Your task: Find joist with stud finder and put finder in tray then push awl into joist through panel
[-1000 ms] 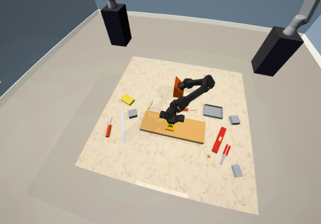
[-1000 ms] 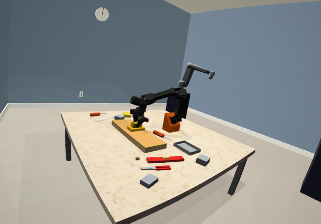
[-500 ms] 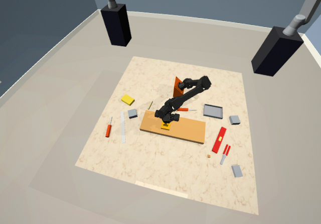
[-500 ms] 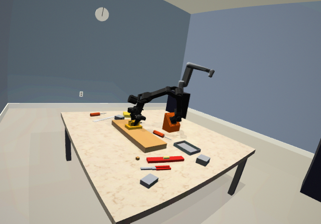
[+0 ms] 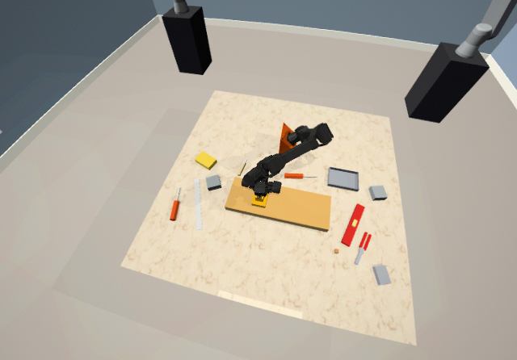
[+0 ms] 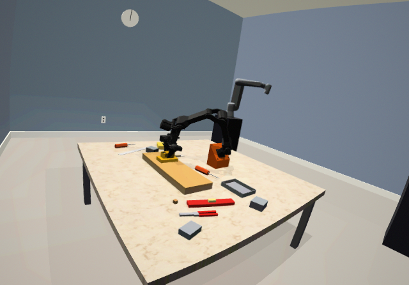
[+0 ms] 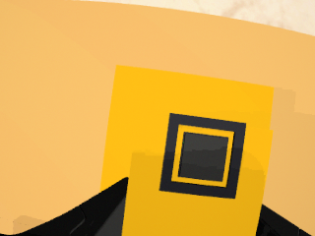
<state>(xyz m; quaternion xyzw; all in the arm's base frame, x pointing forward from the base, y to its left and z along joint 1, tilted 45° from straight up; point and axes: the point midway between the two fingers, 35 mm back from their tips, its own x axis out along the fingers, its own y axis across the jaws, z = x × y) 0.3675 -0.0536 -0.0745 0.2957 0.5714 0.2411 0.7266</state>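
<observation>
My gripper tip is now 420 mm to the right of the grey tray, 230 mm past it and 50 mm above it. Also, from my gripper tip: square light (30 mm above, 20 mm ahead); then yellow stud finder (20 mm above, 10 mm ahead); then awl (190 mm behind, 150 mm to the right, 60 mm below).
</observation>
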